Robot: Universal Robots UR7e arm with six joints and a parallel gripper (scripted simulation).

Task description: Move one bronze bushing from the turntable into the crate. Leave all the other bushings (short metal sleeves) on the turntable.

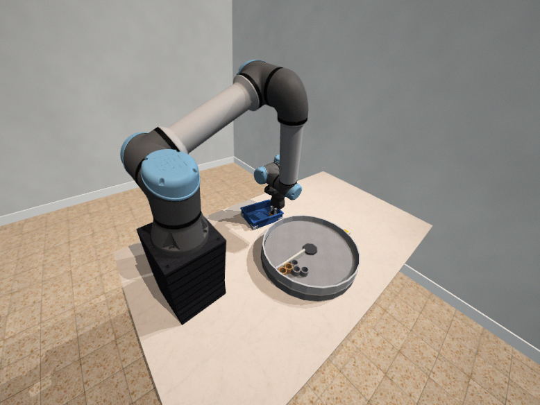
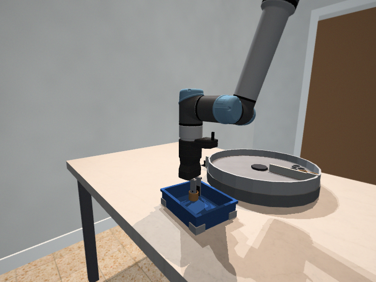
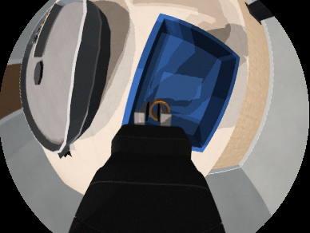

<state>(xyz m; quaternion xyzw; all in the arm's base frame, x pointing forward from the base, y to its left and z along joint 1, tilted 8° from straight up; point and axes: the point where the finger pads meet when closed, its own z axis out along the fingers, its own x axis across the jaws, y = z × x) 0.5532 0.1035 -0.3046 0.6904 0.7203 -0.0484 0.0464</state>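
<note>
Right now the blue crate is 4 cm behind my hand and 5 cm to the left of it. Round my hand: round grey turntable (9 cm behind, 31 cm to the right, 2 cm above).
</note>
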